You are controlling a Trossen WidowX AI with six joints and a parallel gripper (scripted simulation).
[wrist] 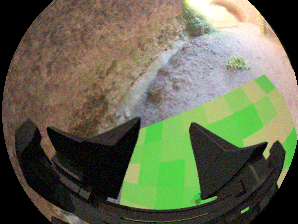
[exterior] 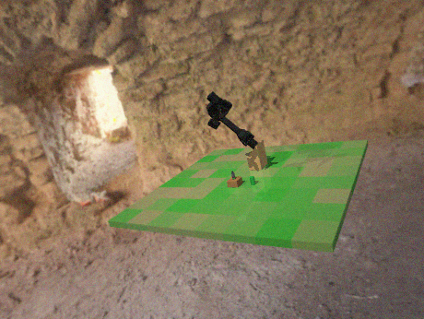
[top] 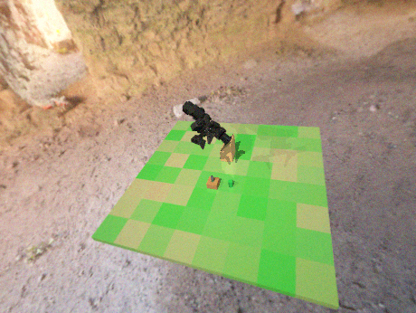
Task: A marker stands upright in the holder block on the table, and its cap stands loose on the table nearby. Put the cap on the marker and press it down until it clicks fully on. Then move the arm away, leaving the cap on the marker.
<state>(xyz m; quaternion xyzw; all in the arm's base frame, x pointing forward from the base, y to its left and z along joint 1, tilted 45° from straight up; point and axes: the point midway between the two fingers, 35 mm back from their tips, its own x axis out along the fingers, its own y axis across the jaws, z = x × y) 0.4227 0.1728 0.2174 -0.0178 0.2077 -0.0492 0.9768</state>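
Now: gripper tip 41 cm above the green cap, 12 cm past it and 8 cm to the right of it. Also, from my gripper tip: holder block: 41 cm below, 12 cm behind, 4 cm to the right.
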